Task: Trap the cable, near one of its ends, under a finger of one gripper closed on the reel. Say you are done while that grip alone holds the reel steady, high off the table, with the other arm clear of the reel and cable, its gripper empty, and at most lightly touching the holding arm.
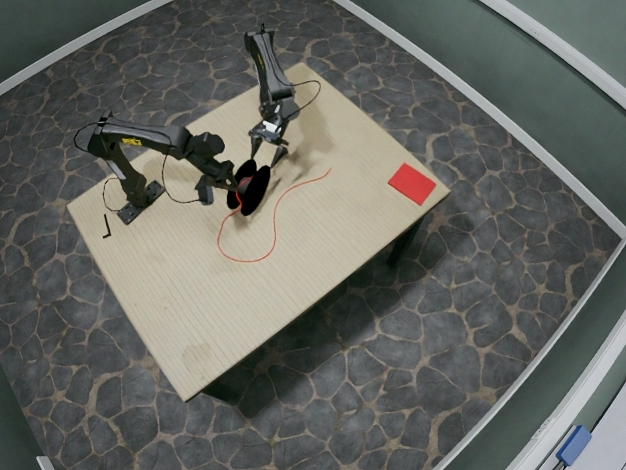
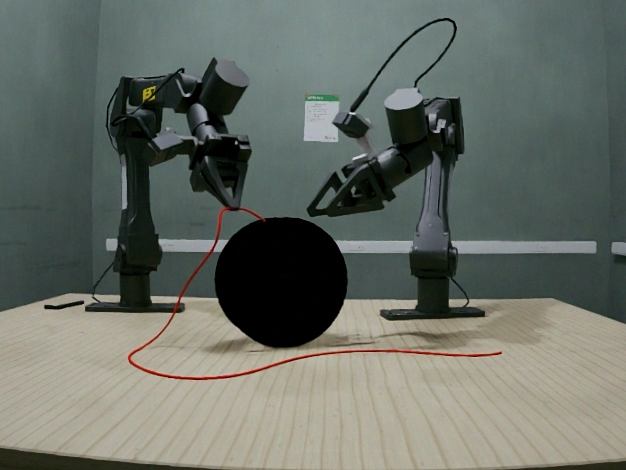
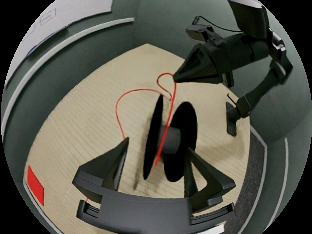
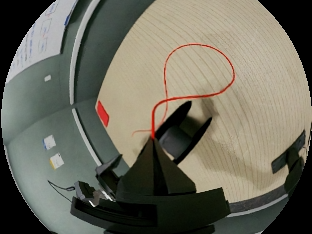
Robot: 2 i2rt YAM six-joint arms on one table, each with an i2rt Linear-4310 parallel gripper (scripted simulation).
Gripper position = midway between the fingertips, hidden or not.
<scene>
In view: my left gripper (image 2: pixel 317 213), my right gripper (image 2: pixel 234 209), a black reel (image 2: pixel 283 283) and a flat red square (image 1: pixel 411 183).
The black reel shows as well in image 1 (image 1: pixel 253 190), in image 3 (image 3: pixel 176 140) and in image 4 (image 4: pixel 175 141). My left gripper also shows in image 3 (image 3: pixel 158 146) and in image 4 (image 4: pixel 131 166). My right gripper is seen too in image 1 (image 1: pixel 237 189), in image 3 (image 3: pixel 173 79) and in image 4 (image 4: pixel 151 141). Image 2 does not show the flat red square: it is out of frame.
</scene>
